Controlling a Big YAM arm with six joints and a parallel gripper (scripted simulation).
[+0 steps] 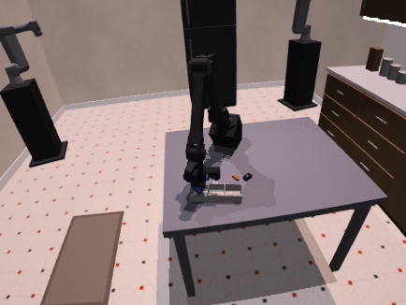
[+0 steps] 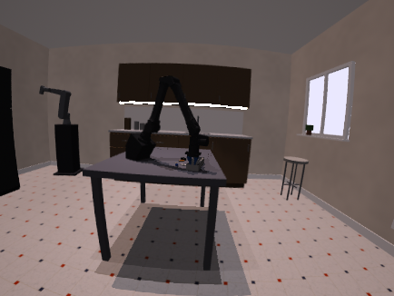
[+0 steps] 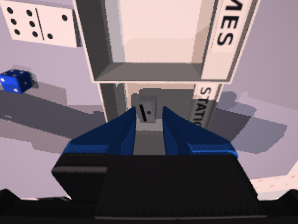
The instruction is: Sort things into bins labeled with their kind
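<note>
Right now my hand is 100 mm past the blue die, 80 mm to the right of it and 20 mm above it. The rest, counted from my hand: white domino: 40 mm behind, 100 mm to the left, 20 mm below; then small brass nut: 90 mm behind, 130 mm to the left, 20 mm below; then orange cylinder: 40 mm behind, 220 mm to the left, 20 mm below.
</note>
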